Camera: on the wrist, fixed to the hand. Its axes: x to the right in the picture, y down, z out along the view.
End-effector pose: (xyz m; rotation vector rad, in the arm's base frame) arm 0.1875 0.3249 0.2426 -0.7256 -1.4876 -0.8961
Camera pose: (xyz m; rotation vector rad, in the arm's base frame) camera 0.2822 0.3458 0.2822 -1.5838 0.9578 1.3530
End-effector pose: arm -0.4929 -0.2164 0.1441 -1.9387 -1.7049 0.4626
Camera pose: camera -0.3932 -0.2016 0.1155 1.8389 -2.0921 -0.4855
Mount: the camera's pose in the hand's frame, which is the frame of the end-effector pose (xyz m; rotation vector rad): 0.0275 0.0962 -0.0310 0.1416 -0.2417 -3.1061
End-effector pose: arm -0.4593 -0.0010 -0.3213 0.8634 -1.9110 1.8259
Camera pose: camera -0.5467 0.0225 -0.3741 1.7188 0.7293 -0.3844
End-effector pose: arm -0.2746 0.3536 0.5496 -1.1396 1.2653 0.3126
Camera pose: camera -0.3541 0.3625 0.4820 -1.4454 -1.4924 -1.7524
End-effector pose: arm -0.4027 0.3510 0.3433 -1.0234 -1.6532 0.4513
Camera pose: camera -0.3375 0.4204 0.2997 2.0775 -1.3433 -1.3494
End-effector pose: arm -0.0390 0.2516 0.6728 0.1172 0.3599 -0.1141
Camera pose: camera -0.0114 0.3482 0.6432 0.4221 0.0570 3.0439
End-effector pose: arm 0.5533 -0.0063 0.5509 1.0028 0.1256 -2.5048
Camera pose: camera 0.5966 -0.0954 0.5169 0.2087 -0.6251 0.5320
